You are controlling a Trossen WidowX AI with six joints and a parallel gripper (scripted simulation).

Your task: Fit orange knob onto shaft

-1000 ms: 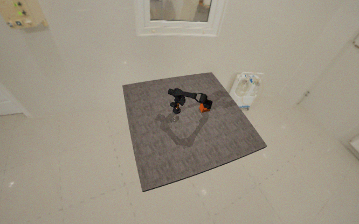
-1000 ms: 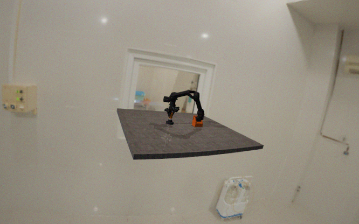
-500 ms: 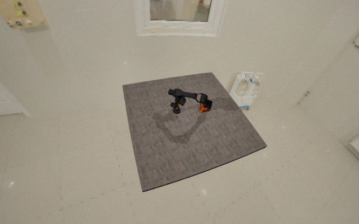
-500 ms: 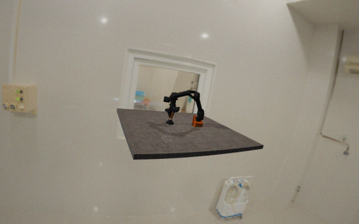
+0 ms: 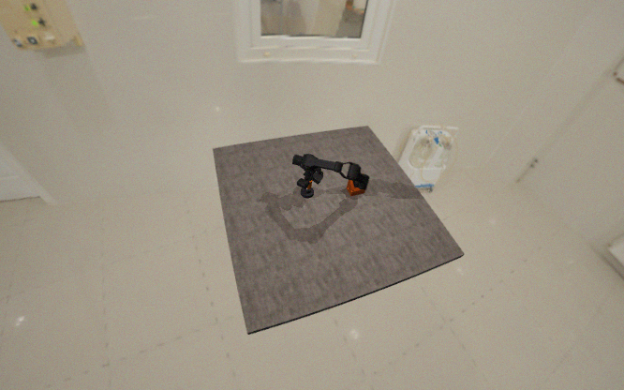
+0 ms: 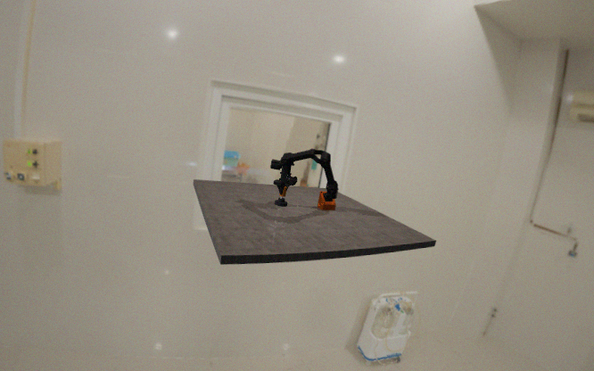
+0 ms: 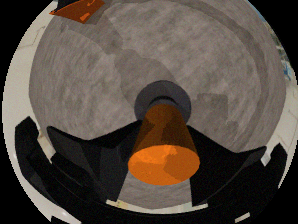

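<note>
Right now my gripper tip is 3 cm below the orange knob. From my gripper tip the other things lie so: round pedestal 4 cm below.
</note>
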